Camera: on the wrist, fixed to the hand. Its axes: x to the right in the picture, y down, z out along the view.
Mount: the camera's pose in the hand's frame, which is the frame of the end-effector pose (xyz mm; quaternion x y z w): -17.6 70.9 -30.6 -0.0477 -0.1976 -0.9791 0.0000
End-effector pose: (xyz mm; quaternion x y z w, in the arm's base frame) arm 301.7 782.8 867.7 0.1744 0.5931 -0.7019 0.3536
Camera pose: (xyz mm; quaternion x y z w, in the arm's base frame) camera 358.4 813.9 821.9 0.7363 -0.1344 0.3524 0.5618
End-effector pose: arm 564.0 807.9 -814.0 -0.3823 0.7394 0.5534 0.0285
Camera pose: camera 545.8 798.3 -737.5 -0.6160 -0.4064 0.0829 0.6697
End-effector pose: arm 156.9 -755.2 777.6 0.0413 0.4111 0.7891 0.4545
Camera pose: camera 105.3 -804.8 811.5 -0.2683 -0.0870 -0.4336 0.8558
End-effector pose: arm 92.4 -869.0 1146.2 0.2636 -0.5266 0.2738 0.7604
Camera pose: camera 58.1 -799.9 1128.2 0.5334 0.0948 -0.8217 0.1766
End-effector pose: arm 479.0 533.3 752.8 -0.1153 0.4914 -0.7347 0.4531
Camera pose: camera 509.3 558.4 684.0 0.6480 0.1674 0.3974 0.6278
